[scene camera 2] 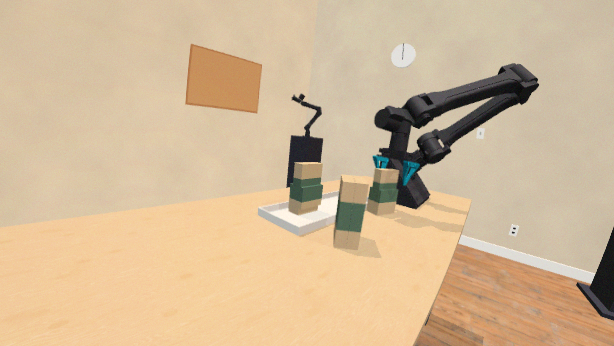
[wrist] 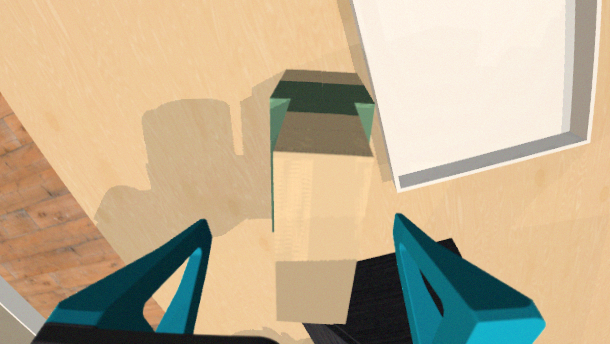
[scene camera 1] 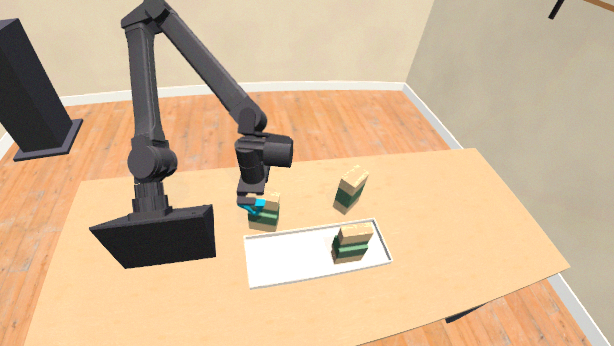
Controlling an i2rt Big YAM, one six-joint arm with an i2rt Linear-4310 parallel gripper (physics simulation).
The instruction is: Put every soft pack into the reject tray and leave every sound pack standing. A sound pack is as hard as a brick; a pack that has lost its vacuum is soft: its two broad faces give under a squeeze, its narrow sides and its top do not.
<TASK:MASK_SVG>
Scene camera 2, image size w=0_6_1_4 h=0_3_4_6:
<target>my gripper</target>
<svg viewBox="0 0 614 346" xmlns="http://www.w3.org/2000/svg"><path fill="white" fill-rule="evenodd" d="M392 132L389 149L379 148L379 152L386 153L386 156L377 154L377 156L373 155L372 158L375 167L380 169L379 161L382 161L381 169L385 169L389 158L404 160L402 185L406 186L420 164L417 161L407 159L408 157L413 159L416 157L415 154L407 152L409 135L404 136L404 134L398 133L396 136L396 133Z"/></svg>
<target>white reject tray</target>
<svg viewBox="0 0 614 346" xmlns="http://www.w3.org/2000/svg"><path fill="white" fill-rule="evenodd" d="M339 190L322 194L321 205L314 212L295 215L288 211L289 201L258 207L258 216L300 236L335 222Z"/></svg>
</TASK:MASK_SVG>
